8 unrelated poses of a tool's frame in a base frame.
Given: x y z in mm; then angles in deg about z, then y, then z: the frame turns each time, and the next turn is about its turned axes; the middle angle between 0 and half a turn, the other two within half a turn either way.
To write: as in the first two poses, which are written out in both.
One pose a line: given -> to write
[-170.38 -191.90 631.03 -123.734 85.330 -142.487] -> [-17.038 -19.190 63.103 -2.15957 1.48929 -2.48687]
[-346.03 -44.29 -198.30 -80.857 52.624 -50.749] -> [-34.603 -4.429 -19.830 -1.41122 0.91846 -0.88574]
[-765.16 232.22 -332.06 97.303 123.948 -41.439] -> [-76.516 23.222 -33.206 1.69826 2.16330 -0.72325]
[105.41 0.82 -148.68 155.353 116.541 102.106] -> [10.541 0.082 -14.868 2.71142 2.03402 1.78209]
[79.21 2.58 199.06 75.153 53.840 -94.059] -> [7.921 0.258 19.906 1.31167 0.93969 -1.64164]
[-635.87 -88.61 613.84 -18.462 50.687 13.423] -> [-63.587 -8.861 61.384 -0.32222 0.88466 0.23428]
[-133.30 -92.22 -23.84 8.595 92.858 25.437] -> [-13.330 -9.222 -2.384 0.15001 1.62068 0.44396]
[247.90 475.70 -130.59 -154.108 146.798 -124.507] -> [24.790 47.570 -13.059 -2.68969 2.56211 -2.17306]
